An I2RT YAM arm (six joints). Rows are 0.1 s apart.
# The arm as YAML. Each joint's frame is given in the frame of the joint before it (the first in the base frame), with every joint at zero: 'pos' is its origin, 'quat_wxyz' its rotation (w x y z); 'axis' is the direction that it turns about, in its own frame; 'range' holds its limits. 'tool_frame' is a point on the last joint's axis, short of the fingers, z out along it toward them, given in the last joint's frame.
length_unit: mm
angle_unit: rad
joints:
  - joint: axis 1
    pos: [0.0, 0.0, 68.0]
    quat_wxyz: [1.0, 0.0, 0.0, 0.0]
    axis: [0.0, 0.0, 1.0]
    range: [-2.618, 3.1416]
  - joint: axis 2
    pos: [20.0, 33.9, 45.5]
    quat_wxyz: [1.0, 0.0, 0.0, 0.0]
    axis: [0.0, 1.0, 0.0]
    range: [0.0, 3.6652]
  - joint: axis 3
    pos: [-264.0, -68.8, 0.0]
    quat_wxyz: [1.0, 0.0, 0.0, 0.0]
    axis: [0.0, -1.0, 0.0]
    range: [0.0, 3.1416]
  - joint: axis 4
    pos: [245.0, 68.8, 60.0]
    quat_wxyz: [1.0, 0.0, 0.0, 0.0]
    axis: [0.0, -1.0, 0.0]
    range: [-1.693, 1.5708]
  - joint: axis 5
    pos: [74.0, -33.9, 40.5]
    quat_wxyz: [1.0, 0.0, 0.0, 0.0]
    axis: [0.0, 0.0, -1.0]
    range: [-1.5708, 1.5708]
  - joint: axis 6
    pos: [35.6, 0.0, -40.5]
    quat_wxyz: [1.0, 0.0, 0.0, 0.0]
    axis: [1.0, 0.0, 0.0]
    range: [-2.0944, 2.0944]
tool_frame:
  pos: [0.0, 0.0, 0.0]
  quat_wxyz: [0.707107, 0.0, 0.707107, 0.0]
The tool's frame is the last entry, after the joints.
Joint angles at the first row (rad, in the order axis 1, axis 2, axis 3, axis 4, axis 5, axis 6):
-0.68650, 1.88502, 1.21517, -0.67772, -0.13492, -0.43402
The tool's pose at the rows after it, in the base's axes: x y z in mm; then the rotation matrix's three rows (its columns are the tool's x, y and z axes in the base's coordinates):
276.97 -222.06 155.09; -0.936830 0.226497 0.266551; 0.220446 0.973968 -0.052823; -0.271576 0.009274 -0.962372
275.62 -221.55 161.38; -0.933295 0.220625 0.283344; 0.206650 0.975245 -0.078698; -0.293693 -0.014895 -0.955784
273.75 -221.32 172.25; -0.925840 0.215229 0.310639; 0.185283 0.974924 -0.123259; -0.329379 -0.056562 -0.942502
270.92 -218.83 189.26; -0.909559 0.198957 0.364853; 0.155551 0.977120 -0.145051; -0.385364 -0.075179 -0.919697
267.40 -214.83 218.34; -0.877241 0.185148 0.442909; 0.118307 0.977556 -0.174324; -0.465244 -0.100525 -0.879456
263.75 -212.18 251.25; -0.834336 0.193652 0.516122; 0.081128 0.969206 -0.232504; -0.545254 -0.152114 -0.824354
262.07 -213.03 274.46; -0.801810 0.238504 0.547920; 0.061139 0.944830 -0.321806; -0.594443 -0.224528 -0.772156
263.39 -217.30 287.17; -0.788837 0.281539 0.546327; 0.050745 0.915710 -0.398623; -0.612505 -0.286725 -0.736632
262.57 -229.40 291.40; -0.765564 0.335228 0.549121; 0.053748 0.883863 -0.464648; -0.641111 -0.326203 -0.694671
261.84 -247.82 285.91; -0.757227 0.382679 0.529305; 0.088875 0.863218 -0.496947; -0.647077 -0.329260 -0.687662
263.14 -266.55 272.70; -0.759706 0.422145 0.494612; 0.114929 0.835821 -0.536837; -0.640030 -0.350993 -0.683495
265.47 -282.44 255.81; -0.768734 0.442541 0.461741; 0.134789 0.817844 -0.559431; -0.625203 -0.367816 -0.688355
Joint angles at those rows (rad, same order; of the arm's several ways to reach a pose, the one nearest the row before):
-0.68870, 1.87432, 1.20799, -0.66069, -0.12898, -0.44311
-0.68909, 1.84983, 1.19922, -0.64611, -0.11971, -0.45232
-0.69028, 1.81154, 1.18963, -0.62348, -0.10294, -0.46569
-0.69181, 1.75630, 1.18332, -0.61204, -0.12135, -0.48235
-0.69222, 1.67767, 1.19514, -0.61331, -0.14904, -0.49392
-0.69335, 1.60265, 1.22304, -0.60656, -0.15162, -0.49645
-0.69337, 1.55999, 1.24803, -0.57675, -0.10287, -0.48693
-0.69431, 1.55328, 1.27543, -0.55124, -0.04325, -0.48497
-0.71933, 1.56243, 1.28280, -0.48840, -0.01228, -0.48253
-0.75821, 1.60573, 1.30184, -0.45438, -0.00314, -0.47367
-0.78927, 1.66180, 1.30730, -0.39837, 0.02704, -0.47629
-0.81177, 1.72181, 1.30962, -0.34821, 0.05004, -0.48424

